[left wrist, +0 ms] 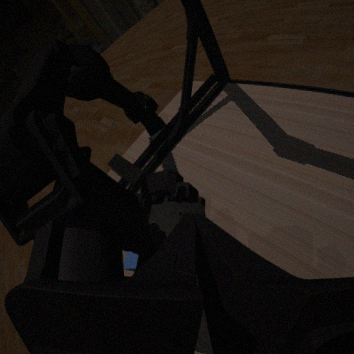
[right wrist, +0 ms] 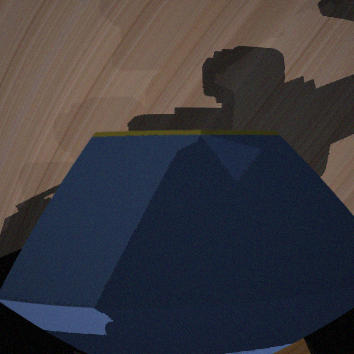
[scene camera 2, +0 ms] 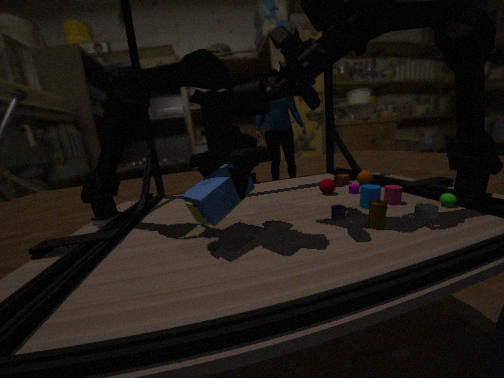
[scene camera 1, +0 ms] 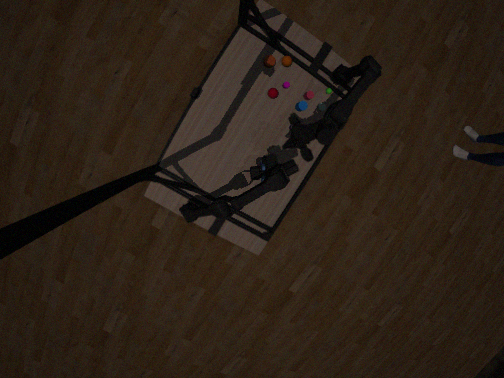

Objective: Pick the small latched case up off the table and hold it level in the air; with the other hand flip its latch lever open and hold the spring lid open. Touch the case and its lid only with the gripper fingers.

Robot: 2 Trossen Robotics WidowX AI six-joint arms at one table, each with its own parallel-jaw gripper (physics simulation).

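Where they show: left gripper, fingertip midpoint: (left wrist: 191, 220) (scene camera 1: 282, 147); right gripper, fingertip midpoint: (right wrist: 184, 215) (scene camera 2: 230, 197); left arm's base, link origin: (scene camera 2: 469, 193) (scene camera 1: 336, 77); right arm's base, link origin: (left wrist: 155, 126) (scene camera 2: 106, 216) (scene camera 1: 190, 208).
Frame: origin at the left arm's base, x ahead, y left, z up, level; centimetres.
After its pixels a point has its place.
Note:
The small blue case (scene camera 2: 213, 199) @[x 64.8, y 11.2, z 8.9 cm] (scene camera 1: 263, 168) @[x 64.1, y 0.8, z 13.3 cm] (right wrist: 197, 228) hangs above the table, tilted with its yellow-trimmed end (scene camera 2: 194, 211) @[x 68.6, y 11.3, z 7.0 cm] (right wrist: 186, 133) @[x 59.9, y 0.7, z 8.4 cm] down. My right gripper (scene camera 2: 242, 180) is shut on the case's upper end, and the case fills the right wrist view. A small patch of the case (left wrist: 130, 260) @[x 66.0, y 10.7, z 10.2 cm] shows in the left wrist view. My left gripper (scene camera 2: 278, 79) (scene camera 1: 295, 131) (left wrist: 191, 220) @[x 52.8, y -2.1, z 27.1 cm] is shut and empty. It is raised well above and to the right of the case, clear of it. The latch lever is hidden in the dark.
Small coloured pieces stand at the table's far right: a red ball (scene camera 2: 327, 186) @[x 33.0, y -16.5, z 1.4 cm] (scene camera 1: 273, 93) @[x 32.7, y -18.7, z 3.3 cm], an orange ball (scene camera 2: 364, 177) @[x 16.2, y -22.8, z 1.6 cm], a blue cylinder (scene camera 2: 370, 196) @[x 27.7, y -1.6, z 1.7 cm], a pink cylinder (scene camera 2: 393, 194) @[x 20.4, y -2.8, z 1.1 cm] and an olive cylinder (scene camera 2: 377, 214) @[x 33.0, y 8.9, z 1.5 cm]. Black frame rails (scene camera 2: 288, 311) @[x 55.1, y 27.1, z 0.1 cm] run along the table's edges.

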